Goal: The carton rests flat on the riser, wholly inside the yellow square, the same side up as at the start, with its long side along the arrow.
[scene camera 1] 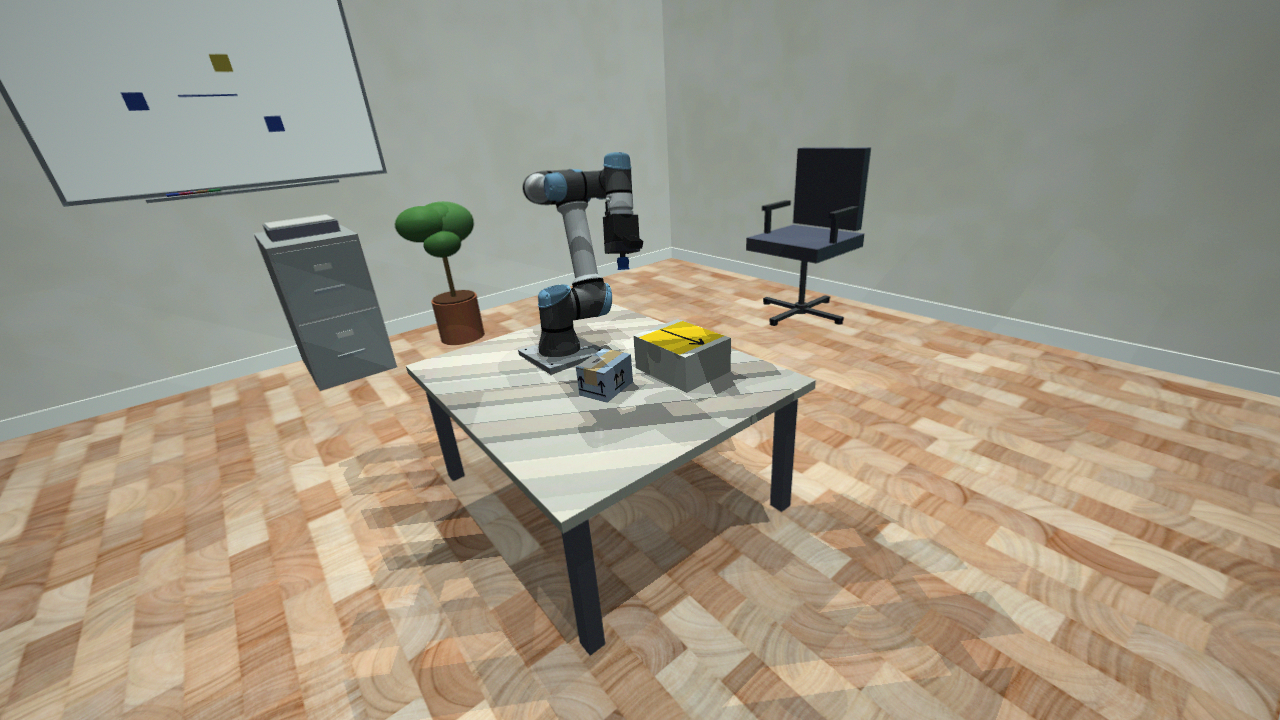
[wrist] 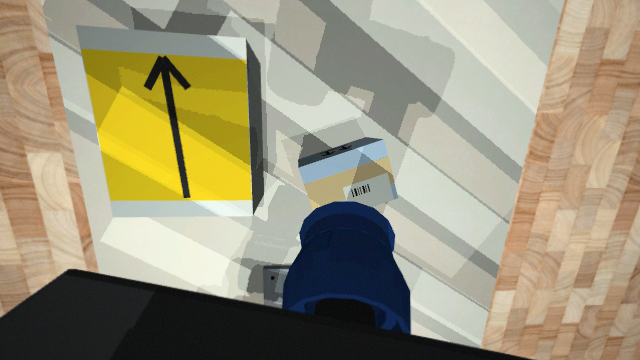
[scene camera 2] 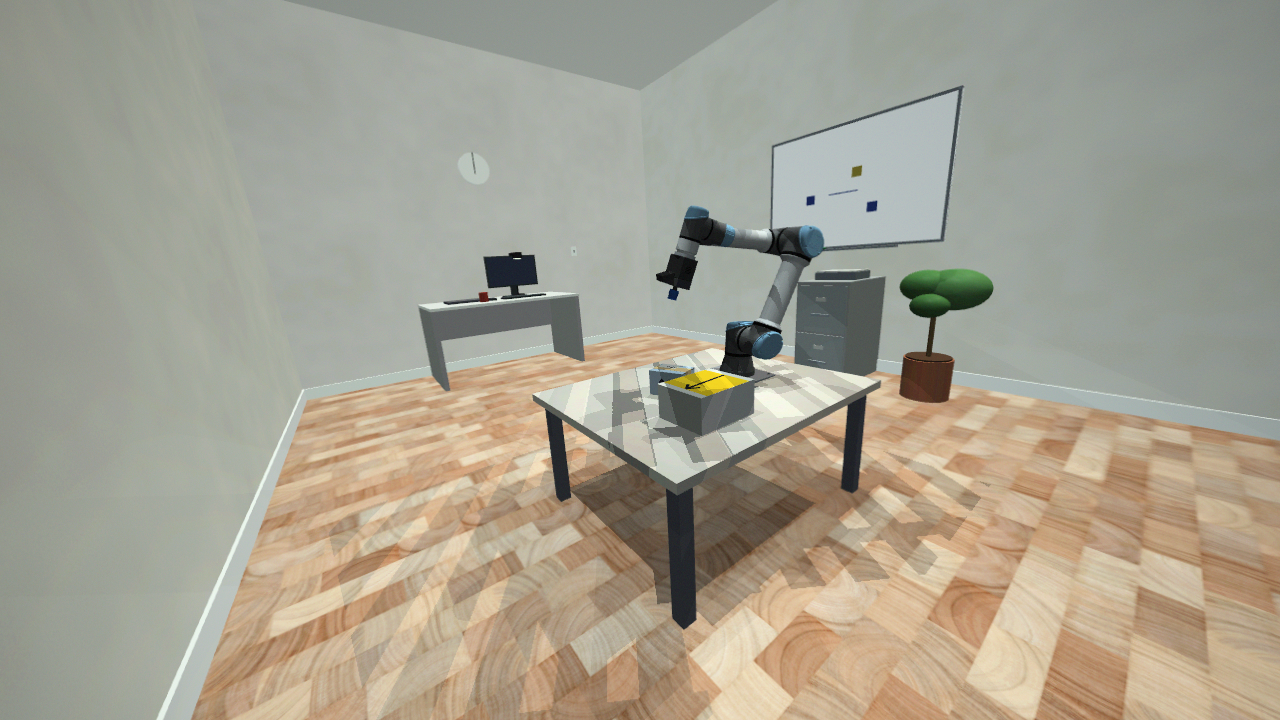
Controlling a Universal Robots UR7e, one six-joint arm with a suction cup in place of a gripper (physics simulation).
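Observation:
The carton is light blue with tan tape, a barcode label on top and black upward arrows on its sides. It rests flat on the table, beside the riser and turned at an angle to the arrow. The grey riser bears the yellow square with a black arrow; no carton is on it. My blue suction cup is open and hangs high above the table, apart from the carton. In the wrist view it hides the carton's near part.
The table carries the arm's base plate behind the carton. An office chair, a potted plant and a filing cabinet stand on the floor beyond it. A desk stands by the wall.

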